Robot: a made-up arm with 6 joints.
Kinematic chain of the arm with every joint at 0, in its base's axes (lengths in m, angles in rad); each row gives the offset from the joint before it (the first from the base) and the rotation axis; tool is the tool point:
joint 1: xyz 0 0 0.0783 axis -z
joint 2: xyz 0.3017 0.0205 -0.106 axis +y
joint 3: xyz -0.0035 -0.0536 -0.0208 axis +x
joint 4: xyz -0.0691 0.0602 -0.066 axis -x
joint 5: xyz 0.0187 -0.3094 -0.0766 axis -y
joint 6: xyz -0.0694 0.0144 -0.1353 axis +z
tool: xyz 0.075 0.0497 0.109
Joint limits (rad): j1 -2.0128..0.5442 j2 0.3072..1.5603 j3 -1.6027..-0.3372 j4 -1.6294..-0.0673 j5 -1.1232..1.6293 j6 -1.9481..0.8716
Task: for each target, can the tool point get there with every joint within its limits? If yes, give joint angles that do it. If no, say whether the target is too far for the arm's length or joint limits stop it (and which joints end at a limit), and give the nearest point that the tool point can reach.
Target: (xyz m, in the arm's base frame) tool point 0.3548 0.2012 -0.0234
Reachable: yes | joints -1.5095 1.1782 -1.1822 -0.7064 0.3720 -0.1147
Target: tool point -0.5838 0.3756 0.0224
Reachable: no: joint limits stop it (at a limit: joint 1, joint 4, joint 6) | nearest point -0.1852 0.1043 -0.0018 | short by 0.483 m
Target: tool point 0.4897 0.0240 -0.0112
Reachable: yes | joints -1.0850 0.9409 -1.0781 -0.5989 0.3922 -1.2749
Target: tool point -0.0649 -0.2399 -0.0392
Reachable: yes | joints 0.3040 1.4312 -1.0470 -1.4807 0.8436 -0.0401
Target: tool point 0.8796 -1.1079 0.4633
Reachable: no: too far | nearest point 0.3915 -0.4932 0.1079 | short by 0.862 m
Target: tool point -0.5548 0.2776 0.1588
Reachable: no: joint limits stop it (at a limit: joint 1, joint 2, joint 4, joint 6) | nearest point -0.1985 0.0709 0.0543 | short by 0.425 m
